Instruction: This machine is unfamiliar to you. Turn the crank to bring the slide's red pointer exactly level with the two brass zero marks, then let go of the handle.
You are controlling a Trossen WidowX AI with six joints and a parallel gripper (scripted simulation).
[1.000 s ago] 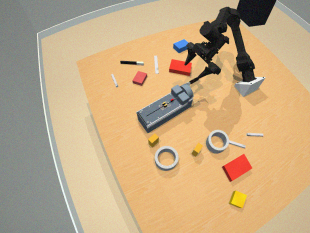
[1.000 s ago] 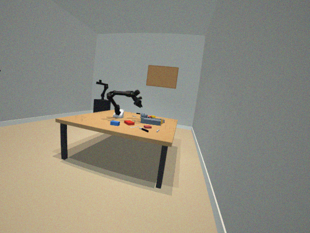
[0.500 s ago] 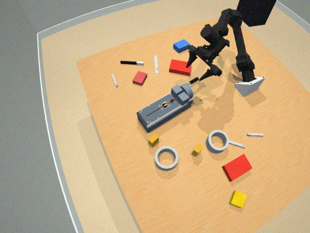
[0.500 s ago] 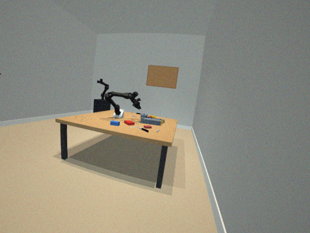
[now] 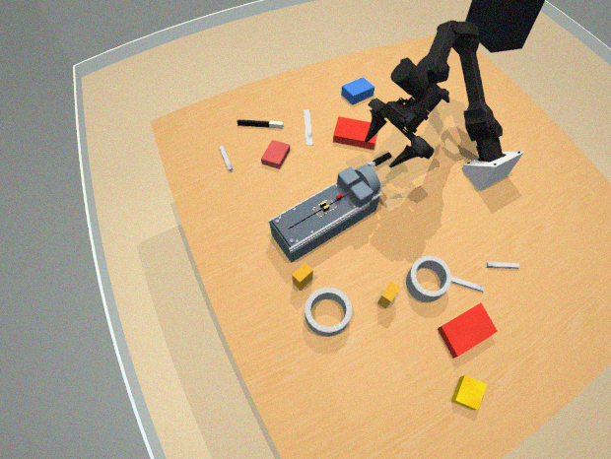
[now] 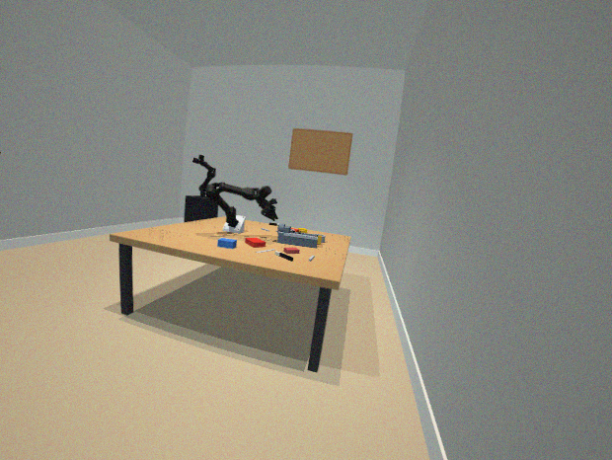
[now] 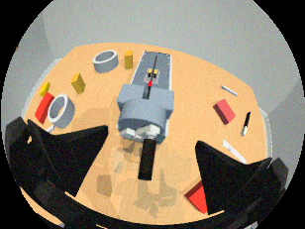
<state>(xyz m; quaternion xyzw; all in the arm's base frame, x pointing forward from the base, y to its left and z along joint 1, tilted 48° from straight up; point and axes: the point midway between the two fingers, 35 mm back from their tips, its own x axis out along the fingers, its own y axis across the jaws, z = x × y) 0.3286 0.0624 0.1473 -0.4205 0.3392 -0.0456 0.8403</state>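
The dark crank handle is 2 cm behind my gripper tip and 3 cm below it. The rest, counted from my gripper tip: red block: 20 cm ahead, 19 cm to the right, 13 cm below; then red pointer: 12 cm ahead, 4 cm to the left, 6 cm below; then black marker: 19 cm ahead, 32 cm to the right, 14 cm below.
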